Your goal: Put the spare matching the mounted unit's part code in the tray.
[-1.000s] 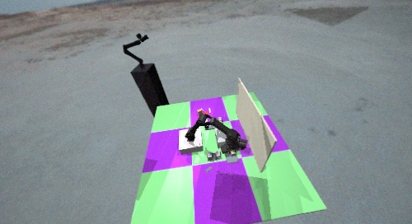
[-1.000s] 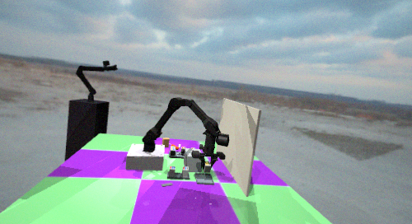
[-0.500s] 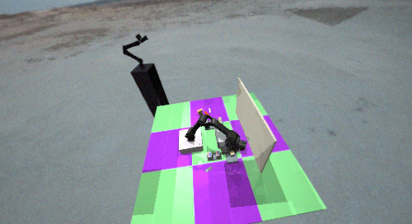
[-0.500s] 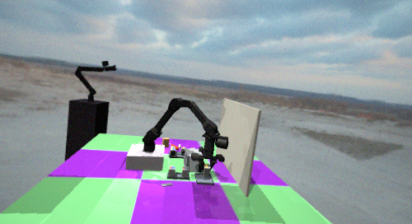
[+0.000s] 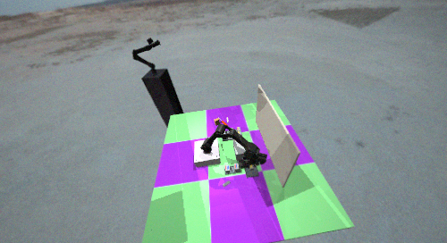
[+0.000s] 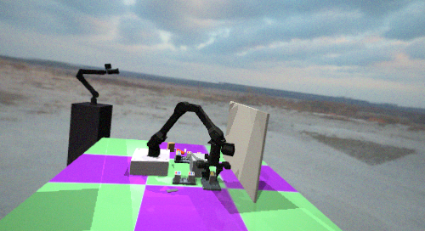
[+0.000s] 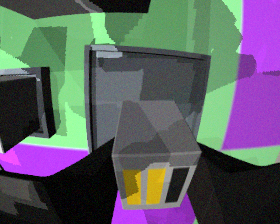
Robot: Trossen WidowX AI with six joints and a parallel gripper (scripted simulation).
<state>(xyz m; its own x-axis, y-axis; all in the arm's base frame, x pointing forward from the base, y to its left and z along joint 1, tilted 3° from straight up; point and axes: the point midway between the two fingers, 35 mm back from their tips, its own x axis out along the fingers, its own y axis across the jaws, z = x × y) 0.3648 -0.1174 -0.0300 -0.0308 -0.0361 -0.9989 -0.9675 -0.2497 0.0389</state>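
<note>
The flat grey tray lies 30 mm below my gripper tip. Also, from my gripper tip: mounted grey unit: 90 mm behind, 170 mm to the left, 20 mm above; then tall beige board: 150 mm ahead, 210 mm to the left, 190 mm above.
</note>
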